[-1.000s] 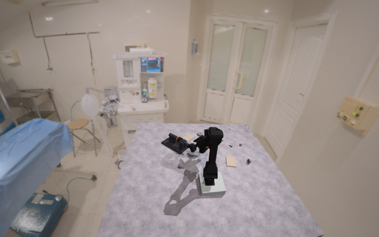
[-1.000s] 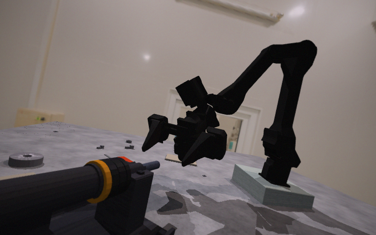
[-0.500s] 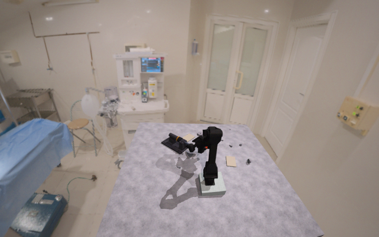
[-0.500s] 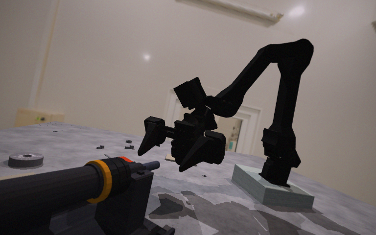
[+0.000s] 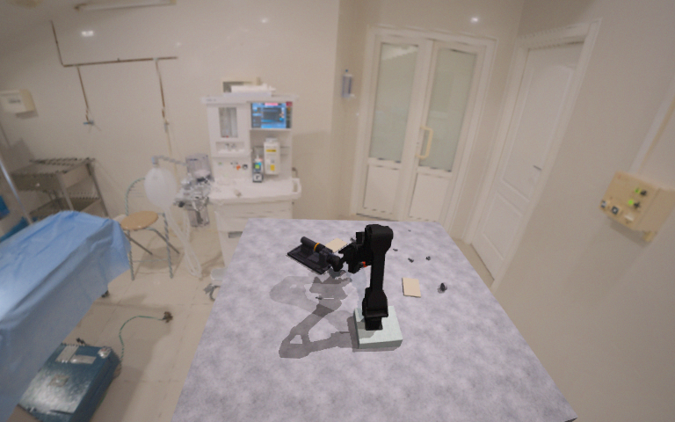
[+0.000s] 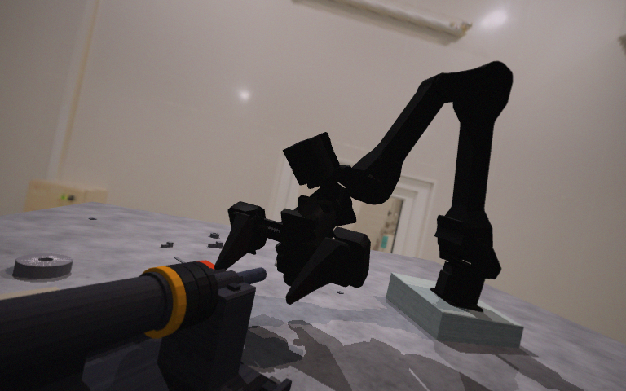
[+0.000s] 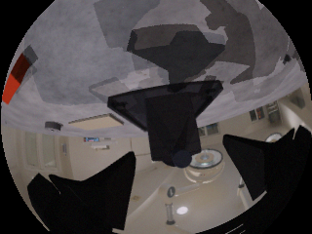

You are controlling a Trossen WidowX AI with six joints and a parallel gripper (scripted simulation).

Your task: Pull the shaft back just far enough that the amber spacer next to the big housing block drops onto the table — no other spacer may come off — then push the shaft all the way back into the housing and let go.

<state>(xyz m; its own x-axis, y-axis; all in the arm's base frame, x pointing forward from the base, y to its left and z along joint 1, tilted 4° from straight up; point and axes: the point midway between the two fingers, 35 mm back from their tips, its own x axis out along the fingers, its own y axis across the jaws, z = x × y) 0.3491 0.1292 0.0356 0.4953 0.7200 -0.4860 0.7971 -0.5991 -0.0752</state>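
Now: the shaft 40 mm to the left of my gripper tip, 40 mm ahead of it and 10 mm above it. From my gripper tip the other things lie so: red-handled tool: 230 mm to the right, 80 mm ahead, 70 mm below; amber spacer: 80 mm to the left, 60 mm ahead, 10 mm above; grey ring: 260 mm ahead, 140 mm to the right, 70 mm below.
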